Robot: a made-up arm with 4 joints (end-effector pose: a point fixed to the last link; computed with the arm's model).
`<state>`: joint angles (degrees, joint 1 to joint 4).
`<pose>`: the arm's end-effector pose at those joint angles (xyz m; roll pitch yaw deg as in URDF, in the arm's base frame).
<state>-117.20 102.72 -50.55 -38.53</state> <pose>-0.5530 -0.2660 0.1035 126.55 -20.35 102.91</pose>
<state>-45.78 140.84 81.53 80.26</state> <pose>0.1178 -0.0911 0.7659 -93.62 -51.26 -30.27</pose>
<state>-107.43 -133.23 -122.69 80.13</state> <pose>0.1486 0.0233 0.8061 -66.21 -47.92 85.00</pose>
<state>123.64 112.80 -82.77 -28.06</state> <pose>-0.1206 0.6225 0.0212 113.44 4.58 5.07</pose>
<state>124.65 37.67 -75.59 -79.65</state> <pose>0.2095 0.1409 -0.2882 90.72 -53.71 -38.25</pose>
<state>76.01 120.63 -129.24 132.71</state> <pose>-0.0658 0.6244 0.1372 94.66 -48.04 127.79</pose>
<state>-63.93 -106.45 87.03 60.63</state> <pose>-0.1536 0.5135 0.0562 100.77 -12.85 85.91</pose>
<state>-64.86 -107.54 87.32 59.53</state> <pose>-0.1430 0.5197 0.0676 101.35 -13.72 83.71</pose>
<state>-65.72 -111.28 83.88 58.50</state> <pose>-0.1557 0.5217 0.1015 106.49 -14.92 81.76</pose>
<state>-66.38 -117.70 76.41 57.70</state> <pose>-0.1936 0.5137 0.1629 116.24 -16.36 80.85</pose>
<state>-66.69 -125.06 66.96 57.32</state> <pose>-0.2426 0.4898 0.2407 127.59 -18.09 81.80</pose>
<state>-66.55 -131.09 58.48 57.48</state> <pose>-0.2852 0.4549 0.3101 136.86 -20.02 84.26</pose>
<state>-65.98 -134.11 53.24 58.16</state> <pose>-0.3129 0.4259 0.3478 141.85 -21.38 87.03</pose>
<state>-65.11 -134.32 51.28 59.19</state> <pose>-0.3289 0.4117 0.3537 143.05 -21.77 89.40</pose>
